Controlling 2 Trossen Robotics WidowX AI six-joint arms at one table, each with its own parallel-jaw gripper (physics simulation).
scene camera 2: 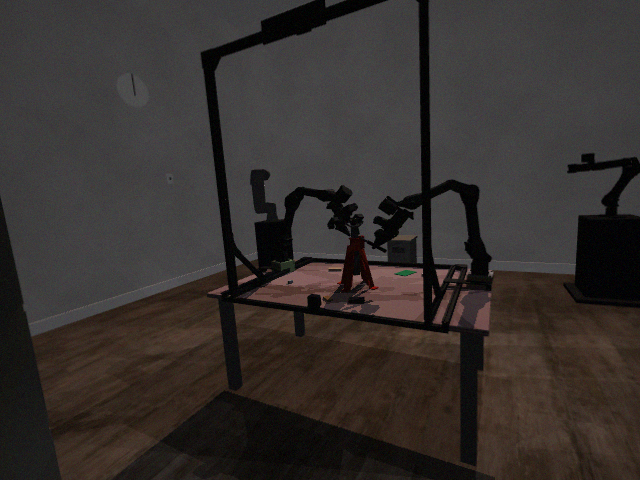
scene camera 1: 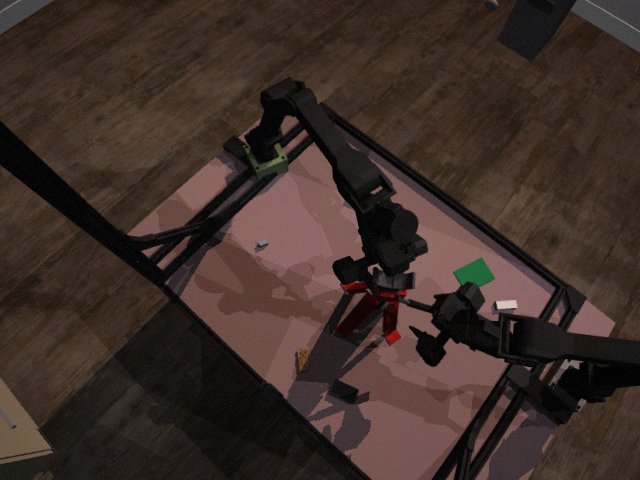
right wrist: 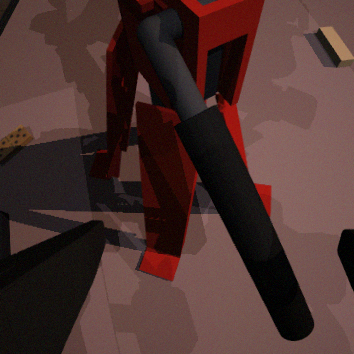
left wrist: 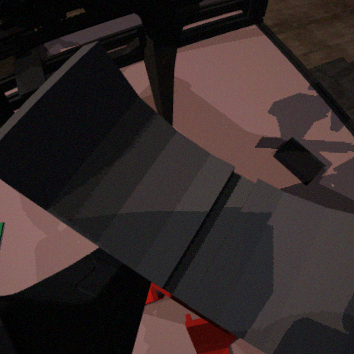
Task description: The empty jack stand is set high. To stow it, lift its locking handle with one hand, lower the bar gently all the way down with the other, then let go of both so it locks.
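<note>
The red jack stand (scene camera 1: 366,311) (scene camera 2: 356,267) (right wrist: 165,182) stands near the middle of the table. Its grey saddle (scene camera 1: 400,281) (left wrist: 158,197) sits just above the red frame. My left gripper (scene camera 1: 390,272) (scene camera 2: 350,224) comes down from above and is shut on the saddle. The dark locking handle (scene camera 1: 420,305) (scene camera 2: 375,246) (right wrist: 232,211) sticks out sideways and slopes down from the stand. My right gripper (scene camera 1: 443,320) (scene camera 2: 386,232) is open. In the right wrist view, the handle's free end lies between its spread fingers without touching them.
A green card (scene camera 1: 474,271) and a white block (scene camera 1: 506,305) lie behind the right gripper. A domino (scene camera 1: 302,360) (right wrist: 15,138) and a black block (scene camera 1: 343,390) (left wrist: 298,159) lie in front of the stand. A tan block (right wrist: 335,46) and a small grey piece (scene camera 1: 262,244) lie apart.
</note>
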